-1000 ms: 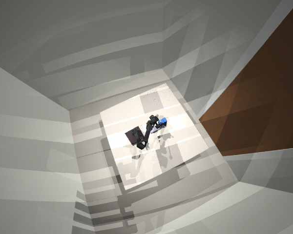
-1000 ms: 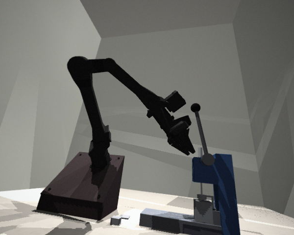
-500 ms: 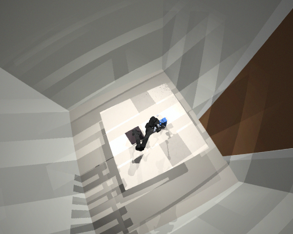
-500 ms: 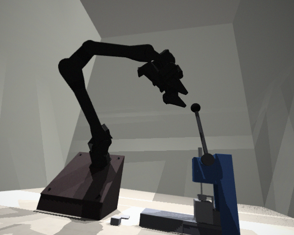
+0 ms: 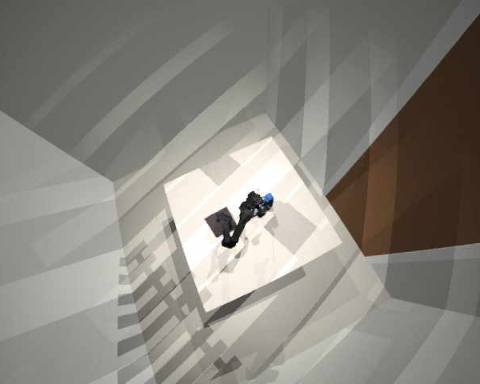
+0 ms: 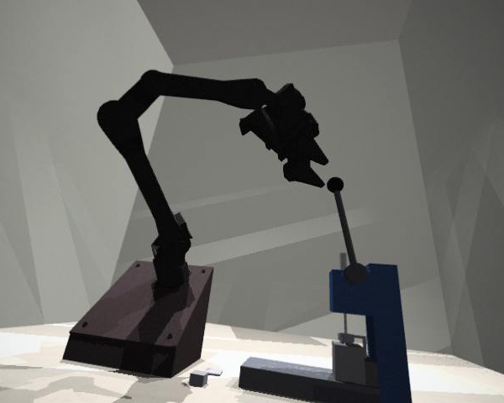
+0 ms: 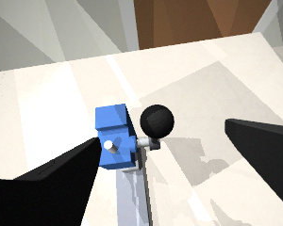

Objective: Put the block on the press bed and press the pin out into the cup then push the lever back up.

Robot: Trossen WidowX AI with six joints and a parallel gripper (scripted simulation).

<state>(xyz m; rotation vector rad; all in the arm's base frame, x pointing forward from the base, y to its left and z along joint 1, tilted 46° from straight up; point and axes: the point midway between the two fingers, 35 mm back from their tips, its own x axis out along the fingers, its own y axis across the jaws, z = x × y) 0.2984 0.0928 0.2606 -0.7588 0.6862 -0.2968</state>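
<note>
Now: gripper tip 3 cm short of the press lever, 1 cm to the right of it and 10 cm above it. From my gripper tip the other things lie so: grey part: 20 cm behind, 2 cm to the left, 36 cm below; thin punch rod: 4 cm ahead, 8 cm to the left, 22 cm below.
</note>
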